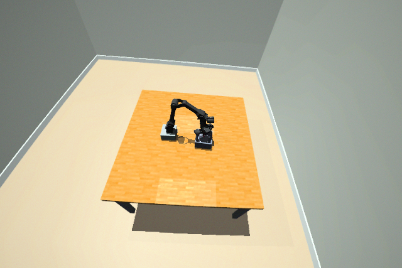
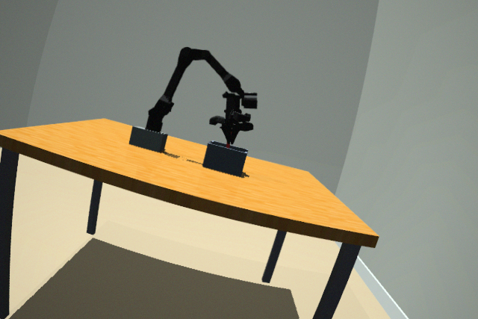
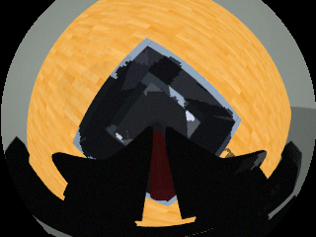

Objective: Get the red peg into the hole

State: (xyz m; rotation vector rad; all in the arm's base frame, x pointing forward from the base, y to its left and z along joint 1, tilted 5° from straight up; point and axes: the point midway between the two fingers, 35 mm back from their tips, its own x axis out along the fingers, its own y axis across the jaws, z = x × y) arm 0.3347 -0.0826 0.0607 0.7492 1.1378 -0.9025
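Now: the red peg 20 mm to the left of my gripper tip, 10 mm behind it and 10 mm above it. Also, from my gripper tip: dark box (80 mm below, 10 mm to the left); pale plate (60 mm below, 10 mm to the left).
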